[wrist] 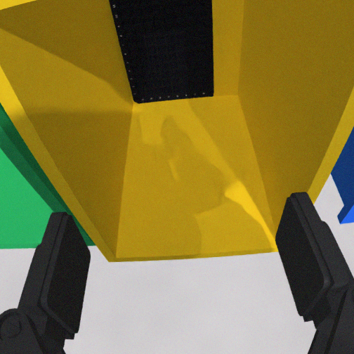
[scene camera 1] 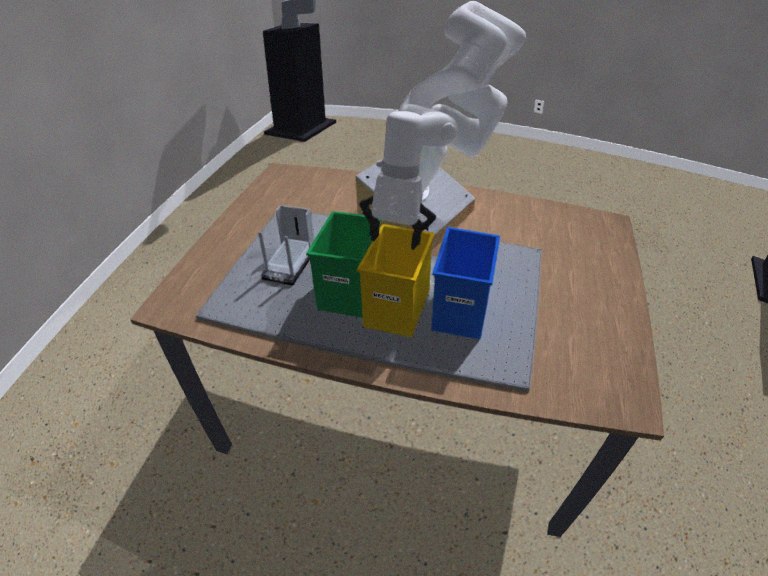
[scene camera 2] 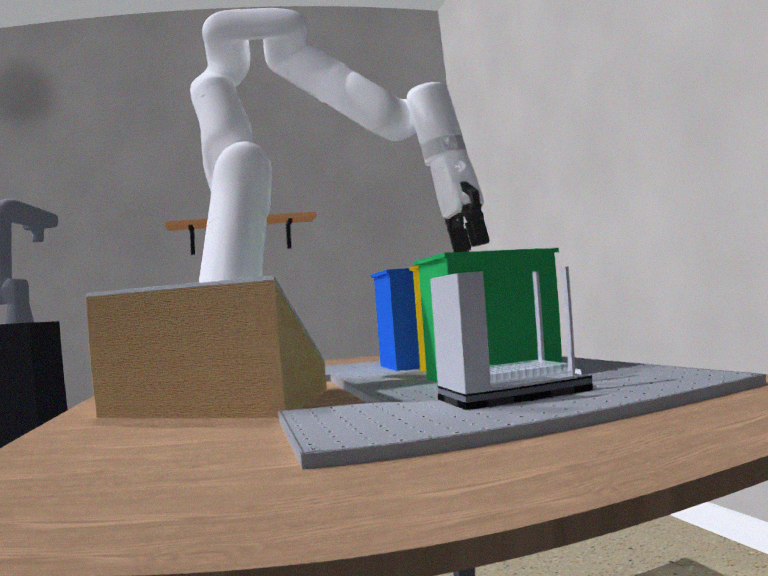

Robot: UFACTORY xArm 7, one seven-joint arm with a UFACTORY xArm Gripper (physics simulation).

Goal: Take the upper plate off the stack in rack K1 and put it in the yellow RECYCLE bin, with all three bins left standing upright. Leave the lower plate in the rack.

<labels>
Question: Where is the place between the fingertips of my gripper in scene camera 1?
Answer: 394, 242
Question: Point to a yellow recycle bin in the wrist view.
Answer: At 202, 177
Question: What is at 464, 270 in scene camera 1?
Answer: A blue bin.
</labels>
